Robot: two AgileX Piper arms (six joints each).
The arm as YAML. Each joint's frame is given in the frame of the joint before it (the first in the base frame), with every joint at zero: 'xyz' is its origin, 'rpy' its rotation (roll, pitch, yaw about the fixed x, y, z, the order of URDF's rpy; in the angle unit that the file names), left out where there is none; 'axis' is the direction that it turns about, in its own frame. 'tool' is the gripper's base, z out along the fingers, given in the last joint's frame.
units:
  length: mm
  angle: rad
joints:
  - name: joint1
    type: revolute
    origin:
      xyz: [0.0, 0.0, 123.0]
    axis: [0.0, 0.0, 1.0]
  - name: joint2
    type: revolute
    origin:
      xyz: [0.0, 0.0, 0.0]
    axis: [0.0, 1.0, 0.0]
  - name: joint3
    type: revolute
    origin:
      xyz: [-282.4, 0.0, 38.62]
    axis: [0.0, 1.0, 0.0]
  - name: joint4
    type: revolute
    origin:
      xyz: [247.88, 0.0, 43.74]
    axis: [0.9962, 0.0, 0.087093]
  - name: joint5
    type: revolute
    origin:
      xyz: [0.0, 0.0, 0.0]
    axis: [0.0, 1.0, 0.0]
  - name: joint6
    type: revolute
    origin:
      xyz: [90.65, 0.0, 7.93]
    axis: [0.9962, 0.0, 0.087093]
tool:
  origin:
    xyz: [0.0, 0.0, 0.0]
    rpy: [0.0, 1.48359, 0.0]
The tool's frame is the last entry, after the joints.
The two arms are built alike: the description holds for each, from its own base.
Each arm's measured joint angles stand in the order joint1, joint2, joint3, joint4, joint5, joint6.
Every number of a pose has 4 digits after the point.
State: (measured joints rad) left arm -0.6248 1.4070 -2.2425 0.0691 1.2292 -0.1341; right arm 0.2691 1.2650 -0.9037 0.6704 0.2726 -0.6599
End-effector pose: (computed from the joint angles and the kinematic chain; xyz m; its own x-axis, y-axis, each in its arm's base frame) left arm 0.1758 -0.1195 0.5938 -0.3017 0.0814 -0.9499 0.5031 0.8599 -0.0861; right arm 0.2643 0.0887 0.3150 -0.4503 -0.1321 -0.8830 -0.4079 0.9102 0.0719
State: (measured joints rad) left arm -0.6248 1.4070 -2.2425 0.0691 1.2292 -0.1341; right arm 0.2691 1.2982 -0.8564 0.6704 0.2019 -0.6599
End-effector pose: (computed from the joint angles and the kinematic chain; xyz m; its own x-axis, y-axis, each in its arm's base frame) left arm 0.1758 -0.1195 0.5938 -0.3017 0.0814 -0.9499 0.5031 0.8599 -0.0861; right arm 0.2694 0.0861 0.2946 -0.4739 -0.1301 -0.8709 -0.3681 0.9277 0.0617
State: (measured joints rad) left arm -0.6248 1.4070 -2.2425 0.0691 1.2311 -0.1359; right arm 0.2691 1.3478 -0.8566 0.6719 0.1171 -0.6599
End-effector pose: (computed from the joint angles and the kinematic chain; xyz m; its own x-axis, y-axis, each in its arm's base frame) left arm 0.1758 -0.1195 0.5936 -0.3041 0.0808 -0.9492 0.5023 0.8602 -0.0877; right arm 0.2819 0.0846 0.2854 -0.4614 -0.1183 -0.8793 -0.3228 0.9455 0.0422
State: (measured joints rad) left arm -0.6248 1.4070 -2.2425 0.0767 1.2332 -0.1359; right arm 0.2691 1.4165 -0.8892 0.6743 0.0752 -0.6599
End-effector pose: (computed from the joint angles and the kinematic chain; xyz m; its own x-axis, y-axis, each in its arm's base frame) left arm 0.1761 -0.1189 0.5934 -0.3037 0.0835 -0.9491 0.4971 0.8637 -0.0831; right arm 0.2985 0.0867 0.2776 -0.4652 -0.1148 -0.8778 -0.2992 0.9536 0.0339
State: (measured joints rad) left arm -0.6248 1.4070 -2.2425 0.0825 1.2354 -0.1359; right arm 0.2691 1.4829 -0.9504 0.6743 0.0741 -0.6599
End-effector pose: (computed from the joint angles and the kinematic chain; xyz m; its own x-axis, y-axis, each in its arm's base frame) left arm 0.1763 -0.1184 0.5933 -0.3040 0.0859 -0.9488 0.4930 0.8664 -0.0795; right arm 0.3161 0.0915 0.2757 -0.4688 -0.1158 -0.8757 -0.2985 0.9538 0.0337
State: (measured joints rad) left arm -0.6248 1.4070 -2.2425 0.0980 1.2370 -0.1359; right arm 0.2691 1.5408 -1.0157 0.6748 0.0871 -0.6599
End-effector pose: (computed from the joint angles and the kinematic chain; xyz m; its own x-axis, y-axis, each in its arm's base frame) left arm 0.1770 -0.1172 0.5932 -0.3012 0.0901 -0.9493 0.4825 0.8731 -0.0702; right arm 0.3323 0.0968 0.2760 -0.4712 -0.1164 -0.8743 -0.3052 0.9515 0.0377
